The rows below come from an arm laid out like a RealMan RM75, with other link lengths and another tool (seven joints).
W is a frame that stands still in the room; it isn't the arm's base.
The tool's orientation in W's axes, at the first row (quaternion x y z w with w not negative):
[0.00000 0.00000 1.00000 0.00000]
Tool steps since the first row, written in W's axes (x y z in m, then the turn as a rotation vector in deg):
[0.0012 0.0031 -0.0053 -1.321 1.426 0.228]
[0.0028 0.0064 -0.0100 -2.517 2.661 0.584]
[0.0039 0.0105 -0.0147 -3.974 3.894 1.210]
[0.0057 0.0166 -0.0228 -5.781 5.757 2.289]
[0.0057 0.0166 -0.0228 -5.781 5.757 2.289]
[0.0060 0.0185 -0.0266 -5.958 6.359 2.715]
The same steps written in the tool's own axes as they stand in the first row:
[-0.0012 -0.0031 -0.0053 1.321 -1.426 0.228]
[-0.0028 -0.0064 -0.0100 2.517 -2.661 0.584]
[-0.0039 -0.0105 -0.0147 3.974 -3.894 1.210]
[-0.0057 -0.0166 -0.0228 5.781 -5.757 2.289]
[-0.0057 -0.0166 -0.0228 5.781 -5.757 2.289]
[-0.0060 -0.0185 -0.0266 5.958 -6.359 2.715]

